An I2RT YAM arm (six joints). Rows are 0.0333 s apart.
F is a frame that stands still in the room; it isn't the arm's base.
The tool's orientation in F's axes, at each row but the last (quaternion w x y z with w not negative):
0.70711 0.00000 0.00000 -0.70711
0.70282 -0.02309 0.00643 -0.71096
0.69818 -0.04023 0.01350 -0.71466
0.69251 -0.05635 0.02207 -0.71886
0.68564 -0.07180 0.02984 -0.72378
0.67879 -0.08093 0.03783 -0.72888
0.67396 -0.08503 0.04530 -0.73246
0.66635 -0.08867 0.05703 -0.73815
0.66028 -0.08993 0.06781 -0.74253
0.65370 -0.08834 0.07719 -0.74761
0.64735 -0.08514 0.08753 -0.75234
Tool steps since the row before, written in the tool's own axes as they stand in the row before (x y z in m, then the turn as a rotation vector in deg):
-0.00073 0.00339 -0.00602 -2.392 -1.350 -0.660
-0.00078 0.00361 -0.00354 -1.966 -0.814 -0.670
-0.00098 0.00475 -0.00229 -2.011 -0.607 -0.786
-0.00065 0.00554 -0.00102 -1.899 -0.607 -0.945
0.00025 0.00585 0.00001 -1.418 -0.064 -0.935
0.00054 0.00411 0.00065 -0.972 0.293 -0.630
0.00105 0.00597 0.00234 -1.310 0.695 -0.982
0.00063 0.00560 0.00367 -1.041 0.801 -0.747
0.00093 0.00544 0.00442 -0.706 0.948 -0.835
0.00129 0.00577 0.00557 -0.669 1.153 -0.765
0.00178 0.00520 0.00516 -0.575 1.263 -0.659
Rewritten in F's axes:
0.00339 0.00073 -0.00602 -1.350 2.392 -0.660
0.00347 0.00065 -0.00370 -0.820 1.959 -0.682
0.00458 0.00078 -0.00268 -0.621 1.995 -0.815
0.00541 0.00038 -0.00165 -0.643 1.876 -0.967
0.00577 -0.00059 -0.00080 -0.129 1.365 -1.004
0.00412 -0.00081 0.00000 0.245 0.911 -0.733
0.00620 -0.00145 0.00128 0.600 1.195 -1.173
0.00615 -0.00109 0.00249 0.725 0.925 -0.950
0.00615 -0.00149 0.00315 0.811 0.573 -1.053
0.00669 -0.00205 0.00412 1.020 0.509 -1.031
0.00597 -0.00263 0.00377 1.137 0.398 -0.953

